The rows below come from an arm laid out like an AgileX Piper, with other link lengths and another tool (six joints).
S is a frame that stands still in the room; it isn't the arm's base.
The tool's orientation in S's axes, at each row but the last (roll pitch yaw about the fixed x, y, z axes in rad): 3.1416 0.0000 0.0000; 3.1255 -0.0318 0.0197; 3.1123 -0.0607 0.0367; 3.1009 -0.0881 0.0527; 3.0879 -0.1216 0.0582; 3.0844 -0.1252 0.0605
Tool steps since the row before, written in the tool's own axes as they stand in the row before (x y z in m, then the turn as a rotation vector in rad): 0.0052 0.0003 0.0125 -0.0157 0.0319 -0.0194; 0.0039 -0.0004 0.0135 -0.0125 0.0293 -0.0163; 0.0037 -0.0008 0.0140 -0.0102 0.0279 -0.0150; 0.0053 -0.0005 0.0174 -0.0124 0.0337 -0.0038; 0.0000 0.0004 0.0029 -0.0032 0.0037 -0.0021; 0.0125 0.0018 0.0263 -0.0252 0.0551 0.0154
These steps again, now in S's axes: 0.0052 -0.0003 -0.0125 -0.0157 -0.0319 0.0194; 0.0043 0.0003 -0.0134 -0.0125 -0.0293 0.0164; 0.0045 0.0006 -0.0138 -0.0101 -0.0278 0.0152; 0.0068 0.0002 -0.0169 -0.0110 -0.0341 0.0041; 0.0004 -0.0005 -0.0029 -0.0032 -0.0038 0.0019; 0.0158 -0.0023 -0.0244 -0.0201 -0.0572 -0.0153
